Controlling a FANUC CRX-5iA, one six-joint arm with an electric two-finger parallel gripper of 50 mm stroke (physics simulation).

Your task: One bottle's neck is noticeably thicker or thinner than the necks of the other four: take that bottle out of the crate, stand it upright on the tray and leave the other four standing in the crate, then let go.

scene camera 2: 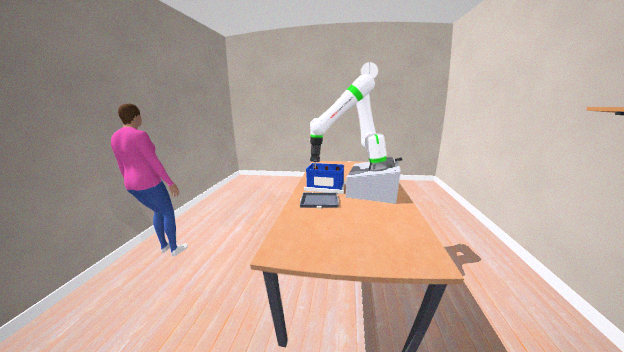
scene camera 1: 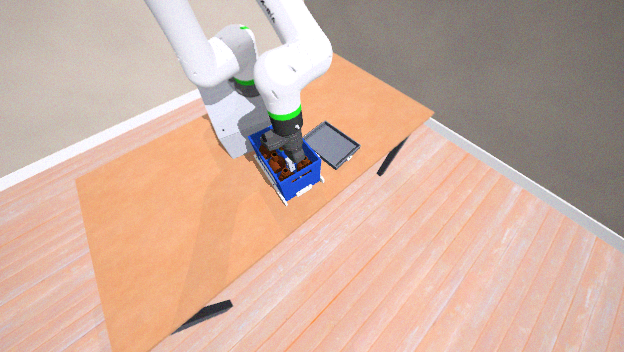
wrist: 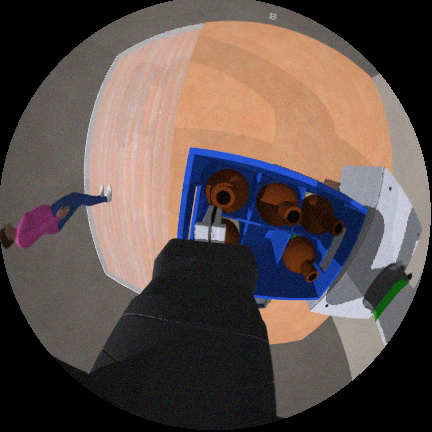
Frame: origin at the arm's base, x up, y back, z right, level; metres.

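Seen in the pictures: gripper, fingertip midpoint: [scene camera 2: 314,168] [scene camera 1: 292,169] [wrist: 214,213]; arm's base, link origin: [scene camera 2: 378,168] [scene camera 1: 250,85] [wrist: 380,285].
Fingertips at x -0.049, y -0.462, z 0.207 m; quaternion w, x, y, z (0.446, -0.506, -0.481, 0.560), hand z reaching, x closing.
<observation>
Pixels of each thing's top centre, then the offset from my fingertips to it. "*": a spot on its surface instead. Level surfaces: height alone.
- blue crate, top centre: [wrist: 284,251] [scene camera 1: 283,147] [scene camera 2: 325,166] dy +0.088, dx +0.022, dz -0.045 m
- fifth bottle, top centre: [wrist: 212,261] [scene camera 1: 304,158] dy -0.006, dx +0.009, dz -0.067 m
- dark grey tray, surface spot: [scene camera 1: 332,145] [scene camera 2: 317,200] * dy +0.009, dx -0.148, dz -0.299 m
- wooden table, surface height: dx -0.154 m
The blue crate [scene camera 1: 311,184] [scene camera 2: 310,180] [wrist: 184,200] holds five brown bottles. In the wrist view, four show their mouths: one at the upper left [wrist: 237,182], one at the upper middle [wrist: 272,200], and two at the right [wrist: 316,212] [wrist: 298,252]. The fifth bottle [wrist: 232,232] shows partly beside the fingers; its neck is hidden there. My gripper [scene camera 1: 291,167] [scene camera 2: 315,165] [wrist: 214,213] points down into the crate's near end, between two bottle necks. Its fingertips are together, with no neck visible between them. The dark grey tray [scene camera 1: 332,145] [scene camera 2: 320,201] bears no bottle.
The crate stands on a wooden table [scene camera 1: 165,200] [scene camera 2: 350,240] close to its long edge. The tray lies beside the crate. The grey robot base [scene camera 2: 372,185] [wrist: 362,180] stands on the crate's other side. A person in pink [scene camera 2: 135,160] [wrist: 37,227] stands away from the table.
</observation>
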